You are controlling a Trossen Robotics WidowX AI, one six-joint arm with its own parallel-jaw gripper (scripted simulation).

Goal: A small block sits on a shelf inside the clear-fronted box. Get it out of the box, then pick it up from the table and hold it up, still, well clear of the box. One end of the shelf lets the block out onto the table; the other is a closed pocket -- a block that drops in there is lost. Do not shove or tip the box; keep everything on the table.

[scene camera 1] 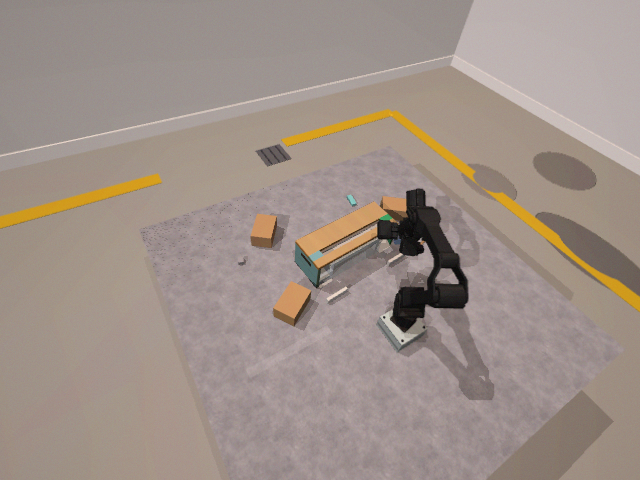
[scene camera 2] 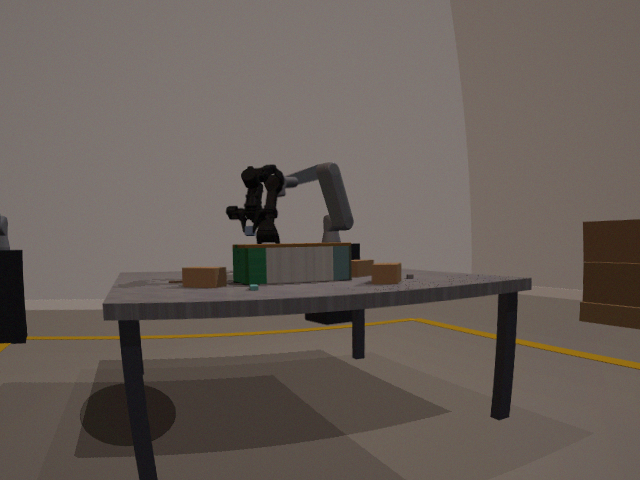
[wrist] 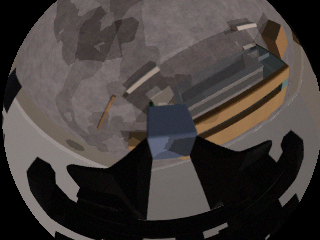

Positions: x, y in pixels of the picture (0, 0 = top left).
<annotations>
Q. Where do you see a box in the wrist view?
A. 227, 98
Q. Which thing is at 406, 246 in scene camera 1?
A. The gripper.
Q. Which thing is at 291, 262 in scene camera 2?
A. A box.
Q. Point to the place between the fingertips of the gripper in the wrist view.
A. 168, 138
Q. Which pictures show the box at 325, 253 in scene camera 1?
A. Scene camera 1, scene camera 2 and the wrist view: all of them.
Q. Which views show the gripper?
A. Scene camera 1, scene camera 2 and the wrist view: all of them.
</annotations>
